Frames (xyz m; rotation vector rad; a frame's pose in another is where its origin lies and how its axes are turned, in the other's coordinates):
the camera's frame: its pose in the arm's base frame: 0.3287 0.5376 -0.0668 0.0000 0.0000 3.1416
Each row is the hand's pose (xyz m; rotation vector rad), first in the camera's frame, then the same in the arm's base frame.
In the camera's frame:
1: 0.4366 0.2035 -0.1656 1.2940 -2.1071 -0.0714
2: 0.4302 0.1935 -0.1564 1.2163 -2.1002 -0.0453
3: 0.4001 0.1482 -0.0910 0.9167 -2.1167 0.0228
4: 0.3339 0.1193 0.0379 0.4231 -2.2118 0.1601
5: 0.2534 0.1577 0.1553 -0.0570 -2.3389 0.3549
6: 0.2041 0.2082 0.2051 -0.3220 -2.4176 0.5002
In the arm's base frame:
1: -0.1079 0.3341 -0.2324 2.4852 1.5262 1.0122
2: -0.1015 0.3441 -0.2232 2.5187 1.4587 1.0861
3: -0.0714 0.3894 -0.1578 -2.6202 -1.1347 -1.2663
4: -0.0052 0.4183 -0.0289 -2.6740 -0.5115 -1.2916
5: 0.0753 0.3799 0.0885 -2.6455 0.0645 -1.0927
6: 0.1246 0.3294 0.1383 -2.5849 0.3443 -0.8997

